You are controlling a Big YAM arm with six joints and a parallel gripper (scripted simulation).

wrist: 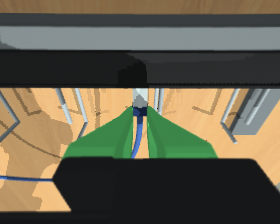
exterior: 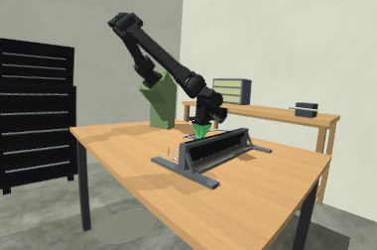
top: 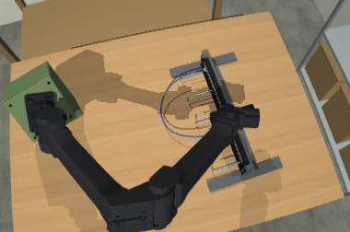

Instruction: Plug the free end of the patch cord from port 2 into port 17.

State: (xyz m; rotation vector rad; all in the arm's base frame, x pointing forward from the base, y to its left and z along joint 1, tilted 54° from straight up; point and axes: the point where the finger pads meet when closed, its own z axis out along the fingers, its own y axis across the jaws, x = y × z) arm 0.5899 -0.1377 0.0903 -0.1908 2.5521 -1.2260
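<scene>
The plug is 2 cm ahead of my hand.
</scene>
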